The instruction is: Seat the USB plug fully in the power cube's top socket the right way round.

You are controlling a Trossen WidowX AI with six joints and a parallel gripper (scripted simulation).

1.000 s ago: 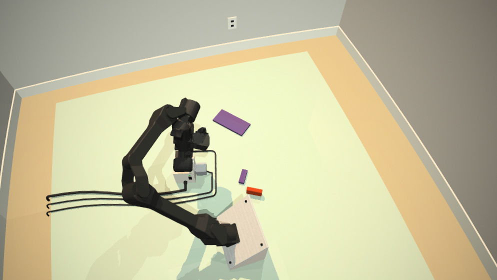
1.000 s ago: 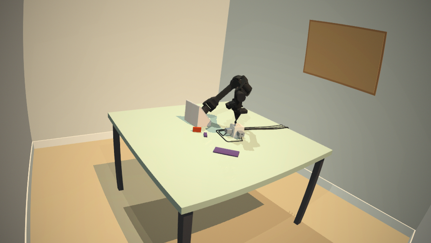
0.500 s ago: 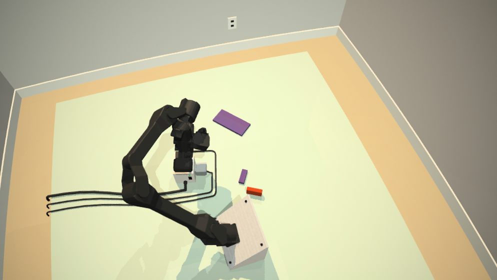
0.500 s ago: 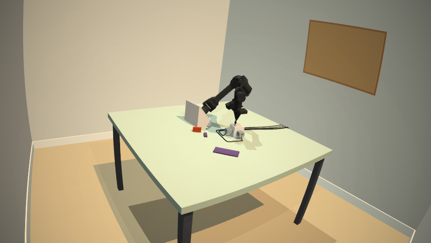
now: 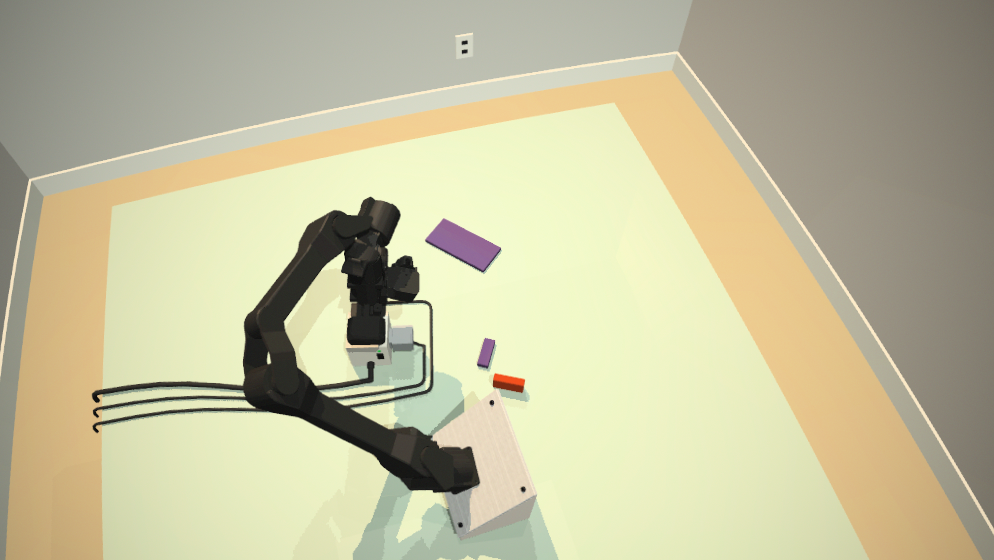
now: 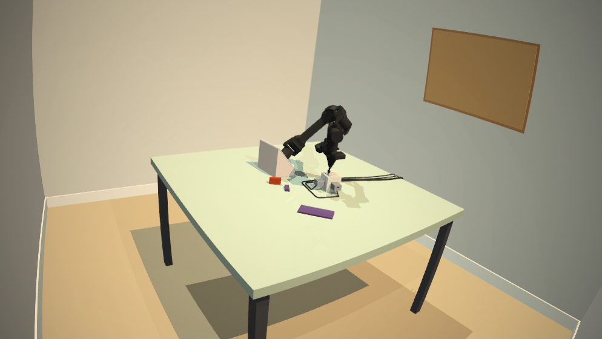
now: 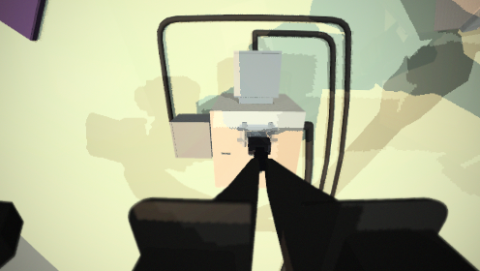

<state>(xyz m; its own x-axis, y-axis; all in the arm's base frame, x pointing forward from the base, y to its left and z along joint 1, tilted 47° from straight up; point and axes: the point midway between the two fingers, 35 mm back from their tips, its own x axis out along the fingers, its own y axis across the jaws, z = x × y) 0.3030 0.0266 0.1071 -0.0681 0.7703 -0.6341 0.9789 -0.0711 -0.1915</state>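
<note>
My gripper tip is now 20 mm above the black USB plug. The rest, counted from my gripper tip: orange block 220 mm to the right, 140 mm behind, 100 mm below; then USB socket 50 mm below; then purple slab 210 mm to the right, 210 mm ahead, 110 mm below.
</note>
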